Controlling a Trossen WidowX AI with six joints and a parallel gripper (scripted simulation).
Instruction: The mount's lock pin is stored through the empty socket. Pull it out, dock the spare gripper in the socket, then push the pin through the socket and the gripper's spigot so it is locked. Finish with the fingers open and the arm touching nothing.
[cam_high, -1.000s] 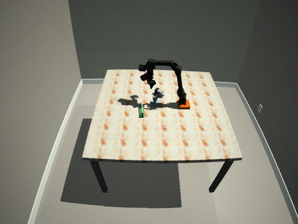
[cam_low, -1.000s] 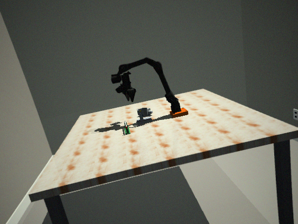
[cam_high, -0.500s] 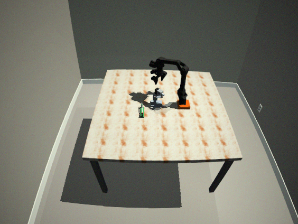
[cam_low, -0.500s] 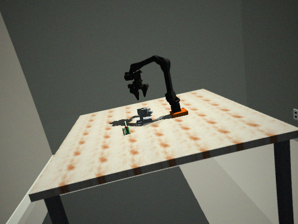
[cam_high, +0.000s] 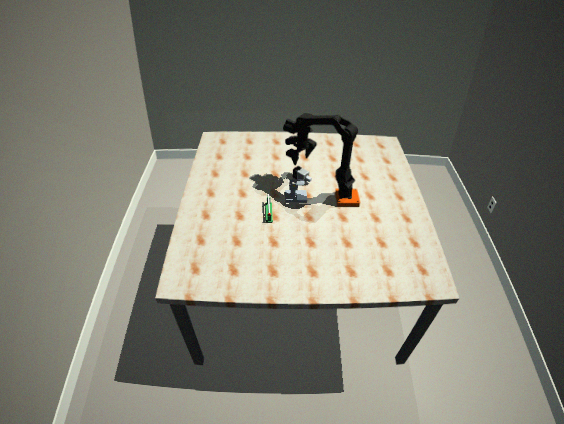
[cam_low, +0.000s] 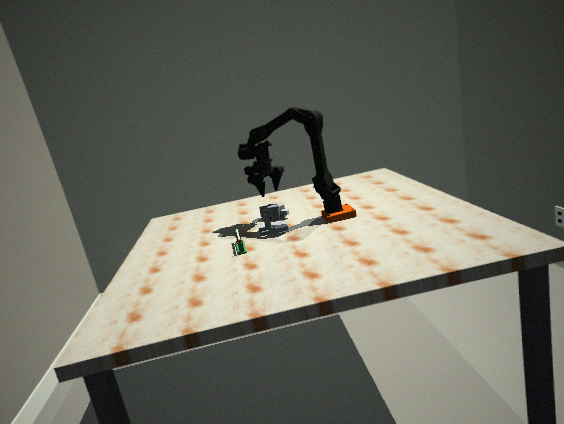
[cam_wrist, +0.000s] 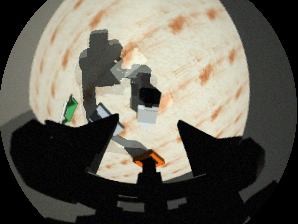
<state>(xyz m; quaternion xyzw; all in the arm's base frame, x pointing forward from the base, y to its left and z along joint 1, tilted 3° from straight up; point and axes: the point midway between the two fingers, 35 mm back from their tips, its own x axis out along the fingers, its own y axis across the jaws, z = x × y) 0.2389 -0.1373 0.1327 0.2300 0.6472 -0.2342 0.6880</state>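
My gripper tip is now 20 mm past the spare gripper, 10 mm to the right of it and 80 mm above it. Round my gripper tip: green holder 130 mm ahead, 290 mm to the left, 90 mm below; grey mount 20 mm ahead, 170 mm to the left, 60 mm below.
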